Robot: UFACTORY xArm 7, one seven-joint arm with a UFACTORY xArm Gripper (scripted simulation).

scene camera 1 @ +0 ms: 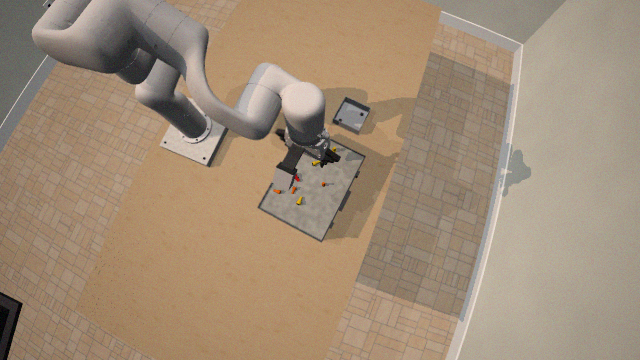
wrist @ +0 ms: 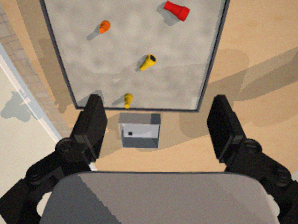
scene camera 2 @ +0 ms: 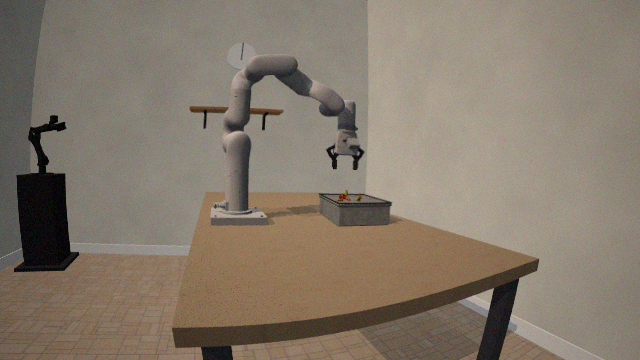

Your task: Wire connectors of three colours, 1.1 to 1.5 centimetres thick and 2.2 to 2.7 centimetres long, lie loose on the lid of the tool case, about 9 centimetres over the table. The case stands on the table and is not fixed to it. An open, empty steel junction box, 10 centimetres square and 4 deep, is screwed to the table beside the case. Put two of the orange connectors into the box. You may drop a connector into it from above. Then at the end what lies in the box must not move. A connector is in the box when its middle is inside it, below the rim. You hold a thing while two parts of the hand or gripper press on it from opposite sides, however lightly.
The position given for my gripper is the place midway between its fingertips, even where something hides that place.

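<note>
Scene camera 1 shows my gripper (scene camera 1: 308, 155) and a tool case (scene camera 1: 320, 204). In the wrist view are the case (wrist: 108, 64) and my gripper (wrist: 157, 107). Scene camera 2 gives my gripper (scene camera 2: 344, 169) along with the tool case (scene camera 2: 378, 213).
</note>
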